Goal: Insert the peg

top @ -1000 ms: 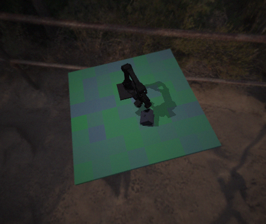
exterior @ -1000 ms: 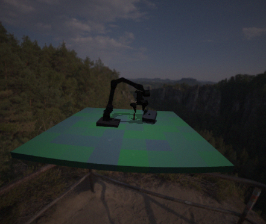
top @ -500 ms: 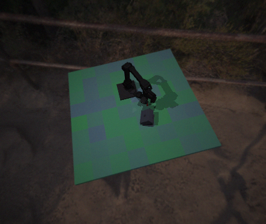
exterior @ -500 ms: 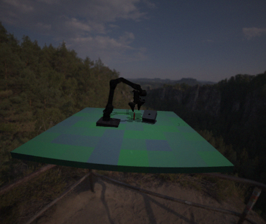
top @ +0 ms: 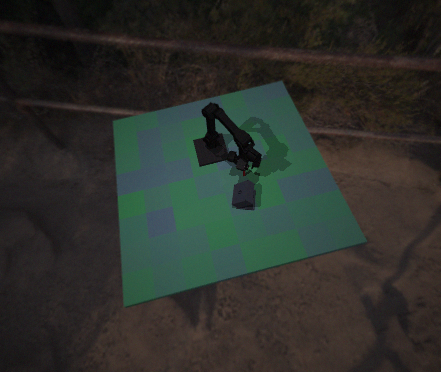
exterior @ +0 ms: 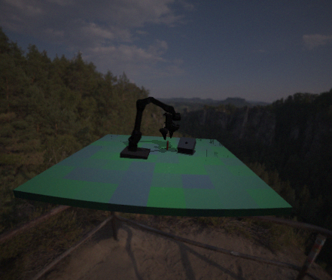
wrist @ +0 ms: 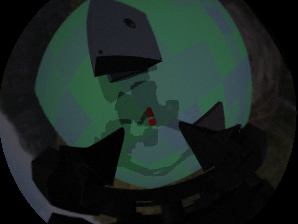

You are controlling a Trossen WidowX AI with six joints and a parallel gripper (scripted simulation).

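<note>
The dark red peg lies 40 mm below my gripper tip. The rest, counted from my gripper tip: panel 150 mm ahead, 70 mm to the right, 30 mm below.
</note>
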